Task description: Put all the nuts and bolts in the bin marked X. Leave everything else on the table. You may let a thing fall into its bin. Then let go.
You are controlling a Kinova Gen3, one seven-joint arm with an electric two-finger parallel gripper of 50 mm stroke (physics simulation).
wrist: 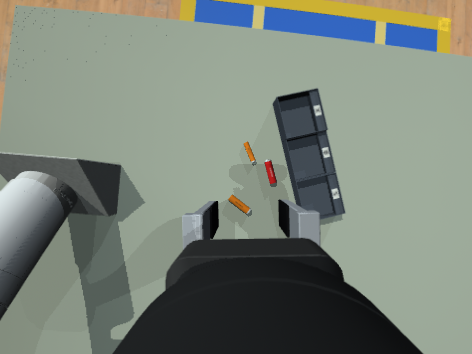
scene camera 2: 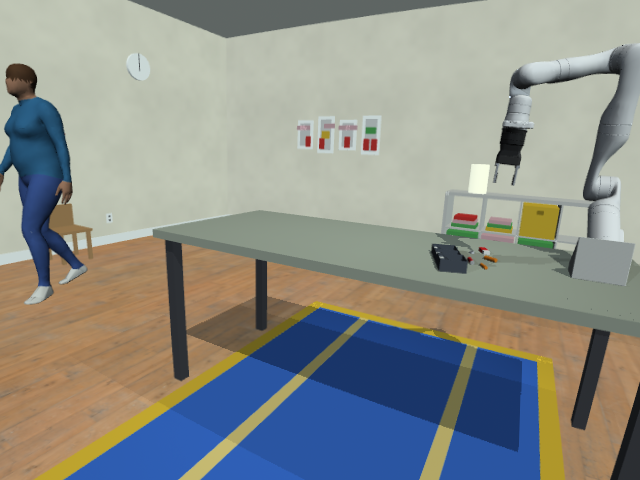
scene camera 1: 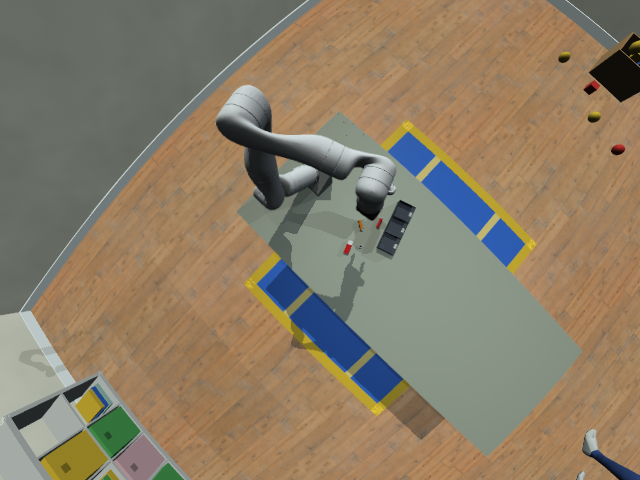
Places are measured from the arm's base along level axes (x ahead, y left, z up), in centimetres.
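Pixels of known places: gripper, fingertip midpoint: (wrist: 248,213) (scene camera 2: 503,184); arm's base, origin of the base link: (wrist: 48,190) (scene camera 2: 603,255) (scene camera 1: 311,174).
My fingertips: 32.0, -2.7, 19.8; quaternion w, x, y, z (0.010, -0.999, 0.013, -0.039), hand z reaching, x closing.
Ahead of a thing's pixels: the offset from my fingertips to its middle, as dx, dy, dz. "spot": to the spot under its first point.
A tiny grey metallic piece @(+6.7, -10.6, -27.0) (scene camera 1: 360,246) (scene camera 2: 471,251) lies on the table beside a red-and-white thing @(+2.1, -14.4, -26.8) (scene camera 1: 347,249) (scene camera 2: 483,250); it is too small to tell whether it is a nut or bolt. The bin marked X (scene camera 1: 403,211) (wrist: 300,120) is the end compartment of the dark three-part tray, at the top in the wrist view, with no contents visible. My gripper (scene camera 2: 504,182) (wrist: 248,213) is open and empty, high above the table. In the wrist view the tray is to its right. Its fingers are hidden in scene camera 1, and the metallic piece does not show in the wrist view.
A red battery-like cylinder @(+7.3, +4.1, -26.7) (scene camera 1: 379,223) (scene camera 2: 469,259) (wrist: 270,173) lies left of the tray @(spot: +13.1, +19.0, -25.5) (scene camera 2: 452,266) in the wrist view. Two orange cylinders, one nearer the gripper (scene camera 1: 360,225) (scene camera 2: 490,258) (wrist: 240,205) and one farther @(+3.3, +8.2, -26.9) (scene camera 2: 483,266) (wrist: 249,153), lie on the table. The arm's grey base block (scene camera 2: 602,260) (wrist: 100,185) stands nearby.
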